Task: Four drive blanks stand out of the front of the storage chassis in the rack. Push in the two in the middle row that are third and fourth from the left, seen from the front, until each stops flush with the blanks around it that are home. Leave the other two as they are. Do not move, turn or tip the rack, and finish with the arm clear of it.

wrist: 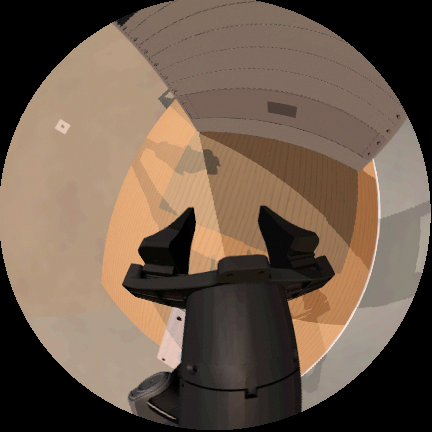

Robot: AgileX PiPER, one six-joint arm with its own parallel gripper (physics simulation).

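Note:
The rack fills the top and upper right of the wrist view. It shows a large grey-brown face with several curved seams, small holes along its side edges and a dark rectangle near its lower edge. No drive blank or storage chassis can be made out in this view, so the blanks' positions cannot be told. My gripper is open, with a wide gap between its two black fingers and nothing between them. It shows below the rack's lower edge, apart from it.
A wooden table top lies below the rack and gripper, with shadows across it. A pale plate with small holes and a dark arm part show at the lower left. A small pale square shows at the left.

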